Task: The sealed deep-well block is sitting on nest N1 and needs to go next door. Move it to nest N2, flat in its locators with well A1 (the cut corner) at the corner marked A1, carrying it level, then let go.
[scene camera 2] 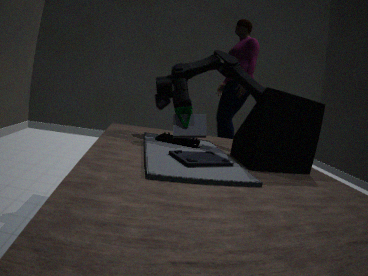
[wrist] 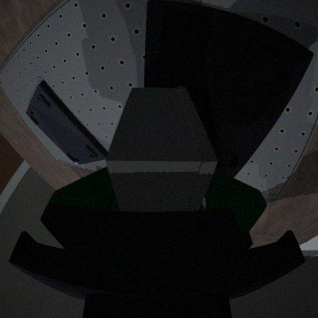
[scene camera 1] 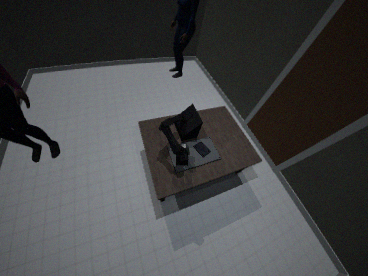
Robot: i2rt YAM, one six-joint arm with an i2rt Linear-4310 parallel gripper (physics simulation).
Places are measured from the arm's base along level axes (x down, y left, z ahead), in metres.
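Pixels of known places: gripper, fingertip midpoint: (scene camera 2: 186, 128); arm's base, link origin: (scene camera 2: 280, 125) (scene camera 1: 185, 119).
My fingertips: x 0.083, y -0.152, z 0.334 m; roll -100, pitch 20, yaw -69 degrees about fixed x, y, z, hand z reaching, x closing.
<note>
Ahead of a thing's pixels: the offset from my fingertips to its top centre. Level surfaces: height alone.
The pale deep-well block {dx -0.068, dy +0.000, dz -0.014 m} (scene camera 1: 184, 146) (scene camera 2: 196, 125) (wrist: 160, 125) is held in my gripper (scene camera 2: 184, 120) (wrist: 156, 159), which is shut on it with green fingers at its sides. The block hangs in the air above the farther dark nest {dx +0.039, dy -0.037, dz +0.010 m} (scene camera 2: 177, 141) (wrist: 200, 45), with a gap below it. It looks about level in the scene camera 2 view. The other nest {dx +0.043, dy +0.214, dz +0.006 m} (scene camera 1: 202, 149) (scene camera 2: 201, 158) (wrist: 65, 125) stands uncovered, with raised locators at its corners. The nest labels, the A1 mark and the block's cut corner cannot be made out.
Both nests stand on a grey perforated plate {dx +0.060, dy +0.115, dz +0.014 m} (scene camera 1: 212, 148) (scene camera 2: 160, 170) (wrist: 100, 40) on the wooden table {dx +0.074 m} (scene camera 1: 230, 130) (scene camera 2: 150, 225). The arm's large black base (scene camera 1: 190, 122) (scene camera 2: 280, 132) stands beside the plate. People stand beyond the table.
</note>
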